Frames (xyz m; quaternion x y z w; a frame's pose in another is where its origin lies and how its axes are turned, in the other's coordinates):
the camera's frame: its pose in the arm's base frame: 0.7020 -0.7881 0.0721 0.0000 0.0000 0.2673 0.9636
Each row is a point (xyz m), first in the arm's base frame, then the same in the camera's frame.
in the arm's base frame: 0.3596 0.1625 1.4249
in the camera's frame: 0.1962 0.9911 1.3528
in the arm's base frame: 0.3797 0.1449 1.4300
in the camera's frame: 0.2044 0.9657 1.3579
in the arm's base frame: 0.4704 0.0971 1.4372
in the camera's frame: 0.2575 0.8780 1.3651
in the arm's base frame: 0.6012 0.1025 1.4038
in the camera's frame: 0.3724 0.8153 1.3317
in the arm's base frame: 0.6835 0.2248 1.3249
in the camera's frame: 0.5059 0.8777 1.2528
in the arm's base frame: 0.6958 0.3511 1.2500
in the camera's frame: 0.5815 0.9796 1.1779
